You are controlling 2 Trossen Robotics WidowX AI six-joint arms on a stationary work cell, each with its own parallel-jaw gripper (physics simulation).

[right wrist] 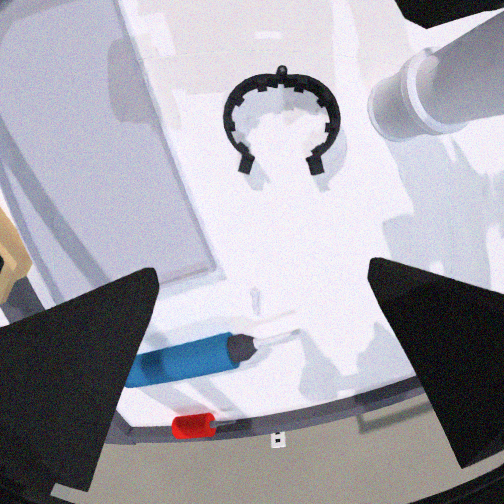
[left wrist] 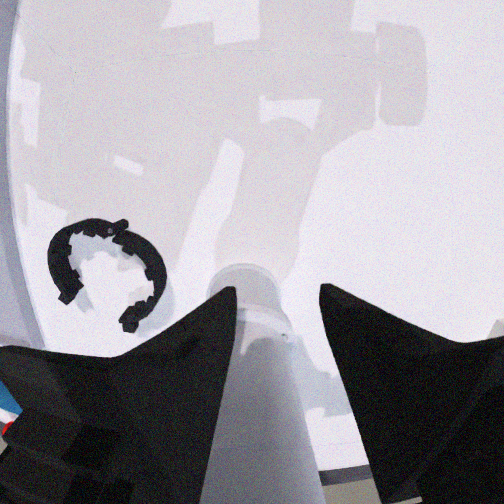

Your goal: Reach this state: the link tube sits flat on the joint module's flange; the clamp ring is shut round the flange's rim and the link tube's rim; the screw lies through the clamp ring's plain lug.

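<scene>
The black clamp ring lies open and flat on the white table, left of my left gripper; it also shows in the right wrist view with its two lugs towards the camera. My left gripper is shut on the grey link tube, which runs between the fingers with its rimmed end pointing away. In the right wrist view the link tube hangs tilted above the table at the upper right and casts a shadow. My right gripper is open and empty above the table. A small pale pin, perhaps the screw, lies near it. The joint module is not in view.
A blue-handled tool with a grey collar and white tip lies near the table's front edge. A small red piece sits on the dark rim. A grey plate lies to the left, and a tan object shows at the left edge.
</scene>
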